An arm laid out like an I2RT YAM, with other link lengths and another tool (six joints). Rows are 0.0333 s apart.
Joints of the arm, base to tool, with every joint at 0 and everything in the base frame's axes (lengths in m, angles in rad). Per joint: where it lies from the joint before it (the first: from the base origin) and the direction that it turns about. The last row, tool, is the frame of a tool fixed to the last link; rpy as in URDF.
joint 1: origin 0 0 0.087 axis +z
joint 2: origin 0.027 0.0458 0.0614 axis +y
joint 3: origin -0.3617 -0.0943 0 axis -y
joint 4: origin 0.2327 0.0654 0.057 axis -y
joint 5: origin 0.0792 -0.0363 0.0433 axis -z
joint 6: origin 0.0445 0 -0.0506 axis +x
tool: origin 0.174 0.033 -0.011 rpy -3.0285 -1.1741 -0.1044
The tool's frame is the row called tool.
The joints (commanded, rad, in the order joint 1, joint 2, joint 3, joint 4, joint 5, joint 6), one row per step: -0.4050 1.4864 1.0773 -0.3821 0.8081 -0.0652; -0.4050 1.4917 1.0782 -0.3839 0.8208 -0.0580; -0.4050 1.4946 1.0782 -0.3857 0.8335 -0.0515; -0.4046 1.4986 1.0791 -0.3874 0.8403 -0.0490; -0.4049 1.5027 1.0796 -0.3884 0.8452 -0.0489; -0.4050 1.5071 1.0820 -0.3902 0.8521 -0.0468; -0.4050 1.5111 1.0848 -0.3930 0.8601 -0.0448; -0.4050 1.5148 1.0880 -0.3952 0.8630 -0.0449; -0.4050 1.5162 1.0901 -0.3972 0.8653 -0.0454; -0.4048 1.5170 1.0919 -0.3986 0.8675 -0.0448; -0.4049 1.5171 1.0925 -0.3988 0.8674 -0.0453; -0.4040 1.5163 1.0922 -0.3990 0.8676 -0.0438
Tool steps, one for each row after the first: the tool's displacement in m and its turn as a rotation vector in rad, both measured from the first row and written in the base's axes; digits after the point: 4 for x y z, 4 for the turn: -0.0013 -0.0018 -0.0005 -0.0048 0.0031 -0.0124; -0.0031 -0.0033 -0.0005 -0.0103 0.0054 -0.0244; -0.0036 -0.0042 -0.0012 -0.0127 0.0096 -0.0299; -0.0040 -0.0050 -0.0021 -0.0142 0.0151 -0.0336; -0.0044 -0.0062 -0.0024 -0.0170 0.0187 -0.0395; -0.0050 -0.0073 -0.0023 -0.0206 0.0230 -0.0459; -0.0047 -0.0080 -0.0025 -0.0216 0.0264 -0.0478; -0.0048 -0.0083 -0.0022 -0.0227 0.0286 -0.0491; -0.0049 -0.0086 -0.0018 -0.0239 0.0291 -0.0507; -0.0048 -0.0087 -0.0016 -0.0241 0.0292 -0.0505; -0.0047 -0.0084 -0.0014 -0.0241 0.0277 -0.0505
